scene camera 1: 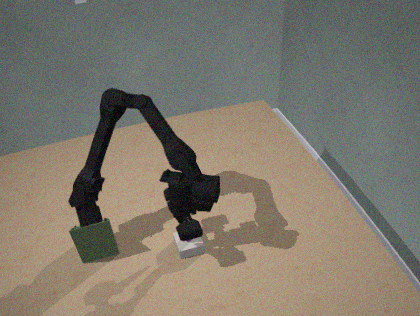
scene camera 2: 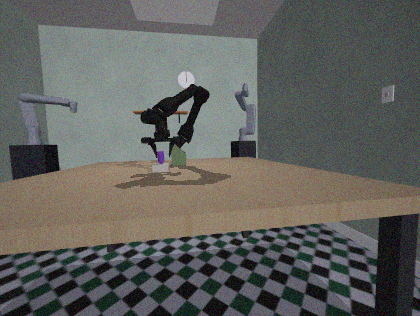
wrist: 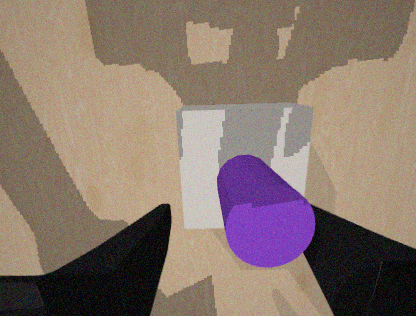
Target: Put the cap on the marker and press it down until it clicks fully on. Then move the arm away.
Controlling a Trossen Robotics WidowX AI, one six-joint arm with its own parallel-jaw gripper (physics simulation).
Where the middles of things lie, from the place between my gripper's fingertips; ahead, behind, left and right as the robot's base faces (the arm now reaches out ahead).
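There's a purple cap (wrist: pixel 268 223) here, and my hand is 1 cm below it, 1 cm short of it and 1 cm to the left of it. The white block (wrist: pixel 279 134) is 5 cm below my hand, then 1 cm to the right of it and 1 cm ahead of it.
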